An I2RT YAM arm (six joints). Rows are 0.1 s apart.
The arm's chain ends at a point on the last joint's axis. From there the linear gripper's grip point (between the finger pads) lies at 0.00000 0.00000 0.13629 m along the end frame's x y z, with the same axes.
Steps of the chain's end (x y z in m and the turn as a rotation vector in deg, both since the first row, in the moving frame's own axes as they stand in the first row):
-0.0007, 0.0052, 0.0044, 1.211, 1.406, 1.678
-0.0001, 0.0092, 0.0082, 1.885, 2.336, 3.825
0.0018, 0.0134, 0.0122, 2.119, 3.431, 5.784
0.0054, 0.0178, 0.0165, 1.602, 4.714, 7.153
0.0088, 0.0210, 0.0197, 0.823, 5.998, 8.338
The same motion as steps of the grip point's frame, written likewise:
0.0027, 0.0024, 0.0043, 1.211, 1.406, 1.678
0.0056, 0.0049, 0.0080, 1.885, 2.336, 3.825
0.0102, 0.0088, 0.0119, 2.119, 3.431, 5.784
0.0168, 0.0147, 0.0160, 1.602, 4.714, 7.153
0.0231, 0.0201, 0.0189, 0.823, 5.998, 8.338

